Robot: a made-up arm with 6 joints.
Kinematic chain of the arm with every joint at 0, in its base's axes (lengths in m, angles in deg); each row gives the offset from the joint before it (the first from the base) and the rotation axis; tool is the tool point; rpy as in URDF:
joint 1: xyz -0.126 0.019 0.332 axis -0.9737 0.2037 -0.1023
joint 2: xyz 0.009 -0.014 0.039 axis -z
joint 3: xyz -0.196 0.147 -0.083 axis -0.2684 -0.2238 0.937
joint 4: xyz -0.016 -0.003 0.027 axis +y
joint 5: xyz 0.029 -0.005 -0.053 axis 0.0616 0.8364 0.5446
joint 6: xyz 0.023 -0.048 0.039 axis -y
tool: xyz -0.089 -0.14 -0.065 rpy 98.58 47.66 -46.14
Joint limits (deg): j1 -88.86..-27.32 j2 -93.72..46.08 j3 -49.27..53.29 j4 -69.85..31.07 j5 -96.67..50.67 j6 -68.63..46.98
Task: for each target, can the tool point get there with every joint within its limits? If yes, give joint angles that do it. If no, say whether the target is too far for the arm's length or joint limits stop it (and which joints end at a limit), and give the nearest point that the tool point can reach.
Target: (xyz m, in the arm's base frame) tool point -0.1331 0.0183 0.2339
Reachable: yes | joints -34.27 -46.47 43.80 -0.52 12.84 30.35
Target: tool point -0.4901 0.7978 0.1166
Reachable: no: too far | nearest point -0.3379 0.4098 0.3014 | short by 0.456 m
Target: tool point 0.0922 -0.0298 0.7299
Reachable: no: joint limits stop it (at a limit: joint 3, joint 4, joint 5, joint 6) | nearest point -0.0388 -0.0003 0.4694 | short by 0.293 m
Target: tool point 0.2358 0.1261 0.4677
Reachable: no: joint limits stop it (at a limit: joint 2, joint 3, joint 4, joint 5) | nearest point 0.0054 0.1457 0.4282 | short by 0.235 m
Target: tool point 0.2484 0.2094 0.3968
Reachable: no: joint limits stop it (at a limit: joint 2, joint 3, joint 4, joint 5) | nearest point 0.0157 0.1836 0.3653 | short by 0.236 m
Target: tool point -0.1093 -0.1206 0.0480
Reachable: yes | joints -57.24 -72.38 11.40 1.58 -27.73 -49.21
